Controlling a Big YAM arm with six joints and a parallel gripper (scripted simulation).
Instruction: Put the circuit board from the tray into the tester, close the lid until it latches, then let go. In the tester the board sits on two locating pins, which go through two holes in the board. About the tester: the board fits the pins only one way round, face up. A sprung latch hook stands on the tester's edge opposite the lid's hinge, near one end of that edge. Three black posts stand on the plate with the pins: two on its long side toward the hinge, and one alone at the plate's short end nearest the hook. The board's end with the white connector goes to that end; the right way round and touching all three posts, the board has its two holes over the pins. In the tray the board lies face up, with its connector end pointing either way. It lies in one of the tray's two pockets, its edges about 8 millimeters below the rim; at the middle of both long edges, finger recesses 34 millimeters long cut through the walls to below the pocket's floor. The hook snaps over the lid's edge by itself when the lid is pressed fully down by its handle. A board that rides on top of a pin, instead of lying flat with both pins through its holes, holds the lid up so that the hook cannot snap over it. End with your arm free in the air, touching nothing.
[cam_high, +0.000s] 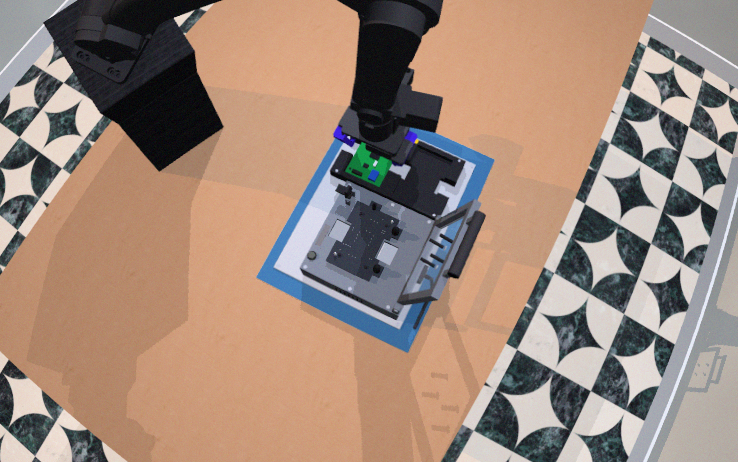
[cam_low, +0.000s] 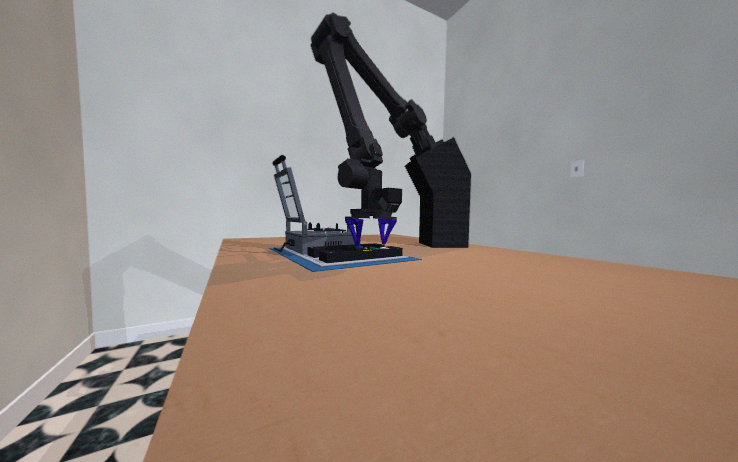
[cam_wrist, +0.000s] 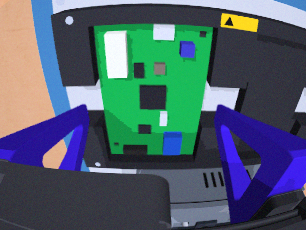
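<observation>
Now: hand 2 cm above the green circuit board. Also, from my hand: black plate 5 cm ahead, 17 cm to the right, 3 cm above; then tester 8 cm ahead, 14 cm to the right, 7 cm above; then dark latch hook 1 cm behind, 11 cm to the right, 5 cm above.
</observation>
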